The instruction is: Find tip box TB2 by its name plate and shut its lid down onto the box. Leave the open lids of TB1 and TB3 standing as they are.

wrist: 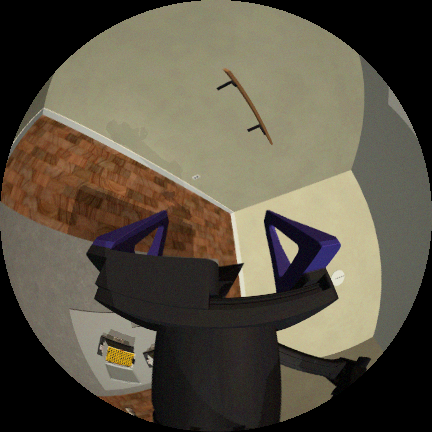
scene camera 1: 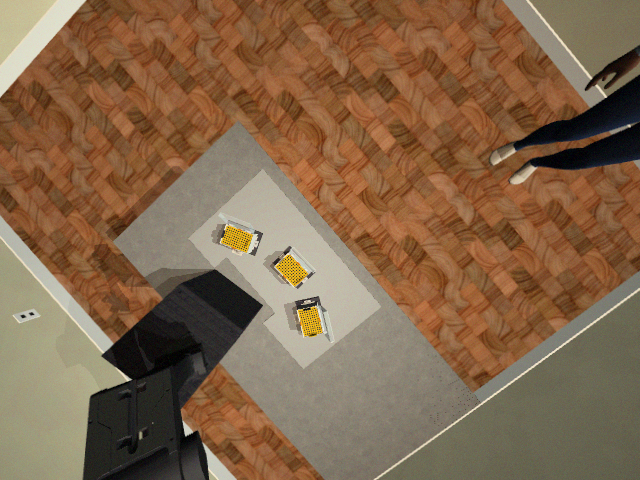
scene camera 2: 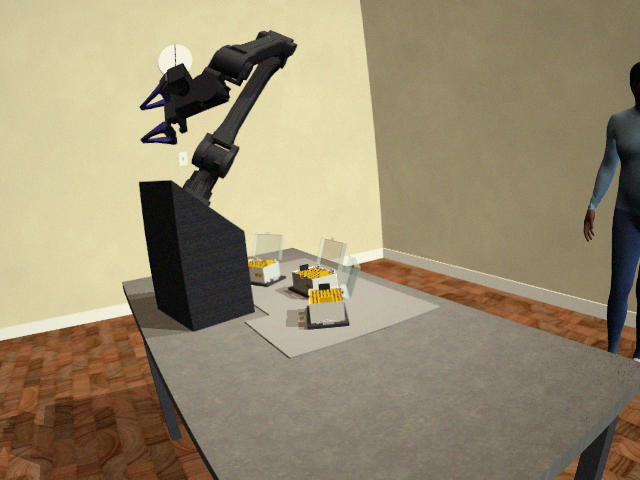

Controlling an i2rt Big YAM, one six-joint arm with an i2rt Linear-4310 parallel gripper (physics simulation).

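Three white tip boxes with yellow racks stand on the mat with clear lids open: one at the upper left of the first scene view, a middle one, and one nearest the second scene camera. Their name plates are too small to read, so I cannot tell which is TB2. A tip box with its lid up also shows at the lower left of the wrist view. My gripper is open and empty, high above the table and pointing away from the boxes.
The light mat lies on the grey table. The dark pedestal under the arm stands beside the mat. A person stands on the floor beyond the table.
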